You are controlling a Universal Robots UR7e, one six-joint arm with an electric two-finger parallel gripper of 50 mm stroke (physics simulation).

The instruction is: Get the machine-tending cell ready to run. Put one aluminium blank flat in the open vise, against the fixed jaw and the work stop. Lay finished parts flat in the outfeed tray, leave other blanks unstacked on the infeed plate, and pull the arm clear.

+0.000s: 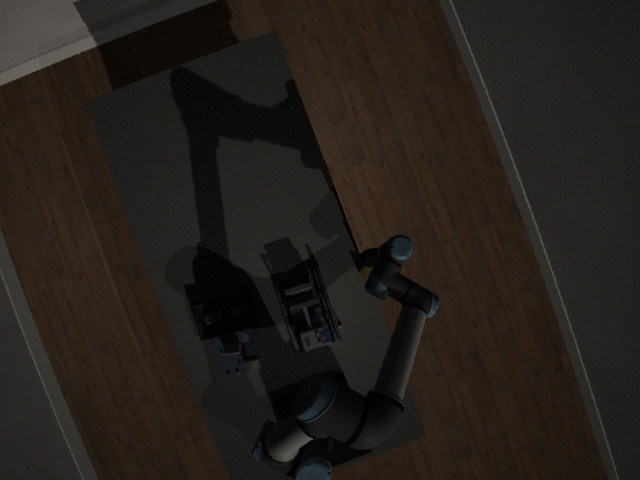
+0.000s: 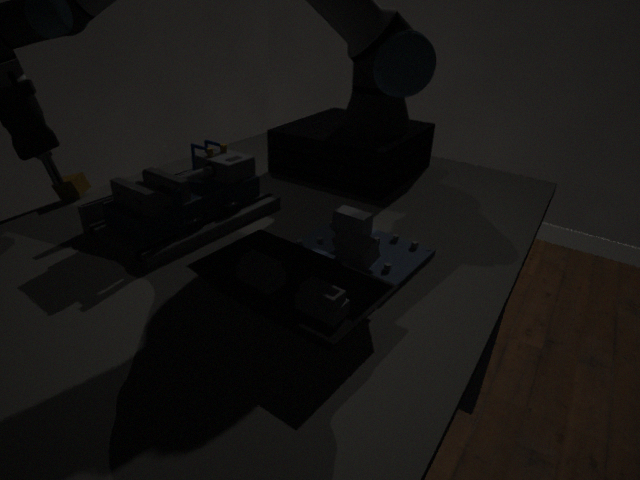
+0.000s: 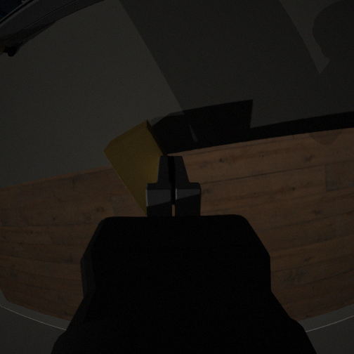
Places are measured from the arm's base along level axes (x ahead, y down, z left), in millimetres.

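Pixels of known places: gripper, fingertip midpoint: (image 2: 59, 183); arm's base at its link origin: (image 1: 312, 439) (image 2: 375, 128).
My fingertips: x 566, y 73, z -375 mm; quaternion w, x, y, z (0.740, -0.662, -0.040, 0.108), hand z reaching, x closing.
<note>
For each thing: its top centre in the pictures, then the offset to it from my fingertips. "spot": a spot on its surface instead.
- yellow block at its top centre: (image 2: 68, 172) (image 1: 369, 271) dx -22, dy -16, dz +2 mm
- vise at its top centre: (image 2: 181, 166) (image 1: 307, 314) dx -109, dy -68, dz +270 mm
- blue infeed plate at its top centre: (image 2: 357, 250) (image 1: 239, 353) dx -205, dy +23, dz +575 mm
- pale blank at its top centre: (image 2: 353, 212) (image 1: 252, 365) dx -255, dy -13, dz +530 mm
- grey block at its top centre: (image 2: 357, 233) (image 1: 231, 350) dx -177, dy -24, dz +589 mm
- black outfeed tray at a spot on its surface: (image 2: 330, 338) (image 1: 192, 307) spot: dx +22, dy -12, dz +691 mm
- grey part at its top centre: (image 2: 322, 287) (image 1: 211, 319) dx -42, dy -16, dz +630 mm
- dark rounded shape at its top centre: (image 2: 260, 259) (image 1: 237, 311) dx -40, dy -16, dz +526 mm
- rail at a spot on its surface: (image 2: 211, 232) spot: dx -87, dy +17, dz +366 mm
My gripper (image 2: 59, 184) (image 3: 170, 170) is shut with nothing between its fingertips. It is low at the long table edge, beyond the vise, with its fingertips beside a yellow block (image 1: 365, 272) (image 2: 75, 184) (image 3: 134, 157); whether they touch is unclear. The vise (image 1: 307, 310) (image 2: 133, 193) has a dark gap between its jaws. On the blue infeed plate (image 1: 239, 359) (image 2: 405, 256), a pale blank (image 2: 352, 219) sits high on or against another grey block (image 2: 356, 250). The black outfeed tray (image 1: 193, 314) (image 2: 330, 338) holds a grey part (image 2: 323, 304) and a dark rounded shape (image 2: 261, 271).
The robot's black base block (image 2: 346, 155) stands behind the infeed plate. Blue bracket-like pieces and yellow fittings rise at the vise's rear. A rail (image 2: 211, 232) runs along the vise's near side. The wooden floor (image 1: 392, 155) (image 3: 270, 200) lies past the table edge. Heavy shadow covers the tray.
</note>
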